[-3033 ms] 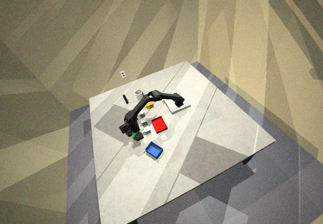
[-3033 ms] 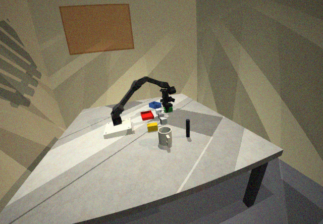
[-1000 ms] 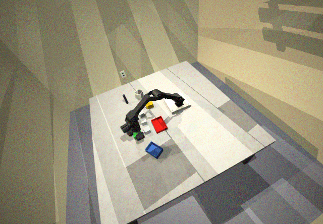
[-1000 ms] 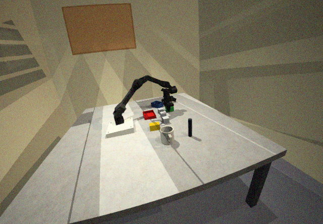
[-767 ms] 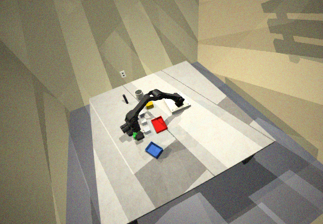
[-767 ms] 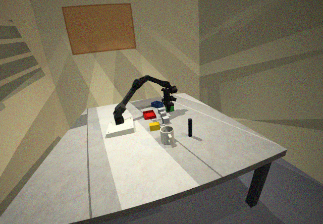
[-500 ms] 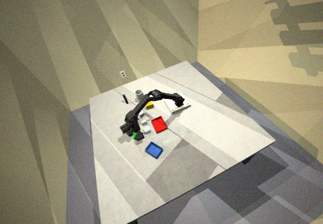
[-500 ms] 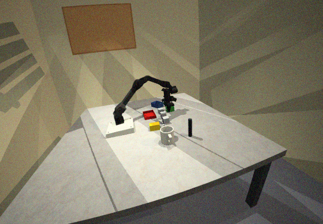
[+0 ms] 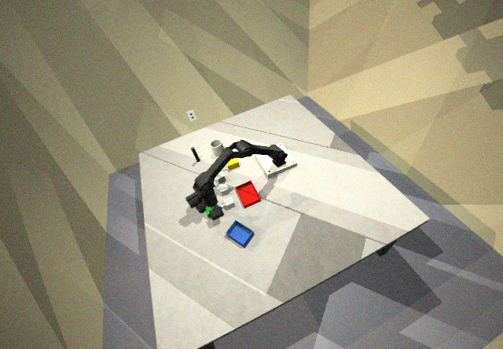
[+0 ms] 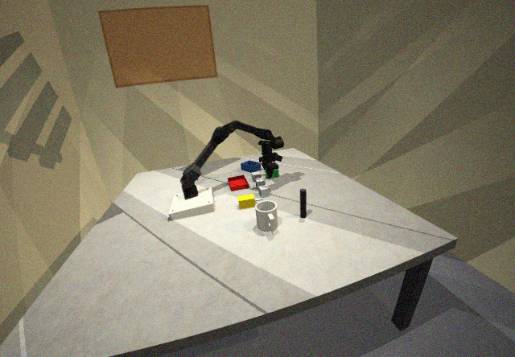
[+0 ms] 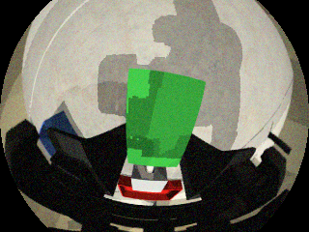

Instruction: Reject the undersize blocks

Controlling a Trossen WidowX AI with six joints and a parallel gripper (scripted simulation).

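Right now the steel block is 10 cm behind my gripper tip, 9 cm to the right of it and 1 cm above it. Also, from my gripper tip: green GO gauge 1 cm behind, 2 cm above; blue tray 4 cm behind, 20 cm to the left; red reject tray 19 cm behind, 2 cm to the left.
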